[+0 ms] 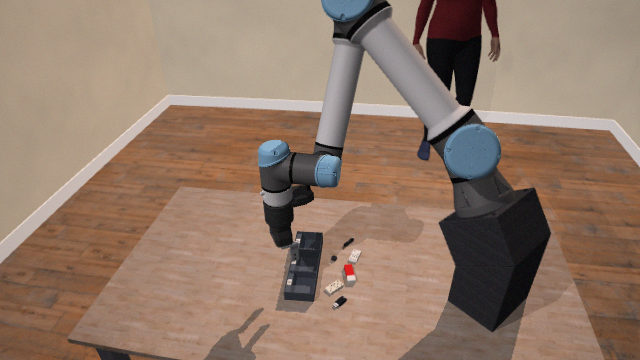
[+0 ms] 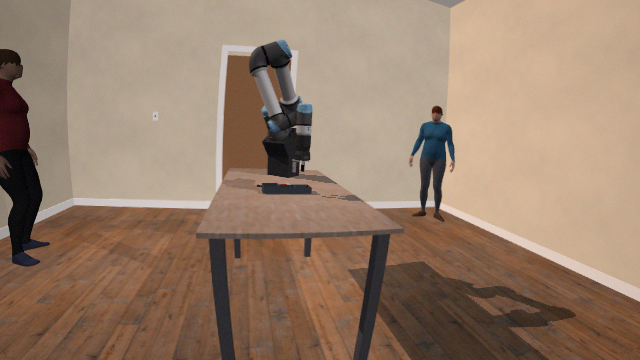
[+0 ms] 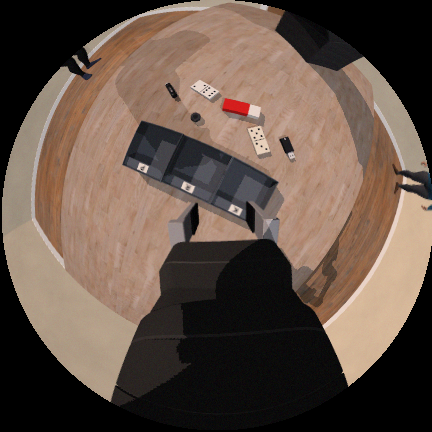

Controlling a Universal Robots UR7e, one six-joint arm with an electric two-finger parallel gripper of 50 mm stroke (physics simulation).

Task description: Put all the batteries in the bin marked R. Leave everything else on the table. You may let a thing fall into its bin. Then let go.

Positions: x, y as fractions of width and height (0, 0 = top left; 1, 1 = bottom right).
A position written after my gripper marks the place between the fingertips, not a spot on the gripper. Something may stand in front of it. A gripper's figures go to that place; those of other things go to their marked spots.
My gripper (image 1: 0.46, 0.70): 122 cm from the lens. A dark three-compartment bin tray (image 1: 0.47, 0.78): 128 cm from the lens.
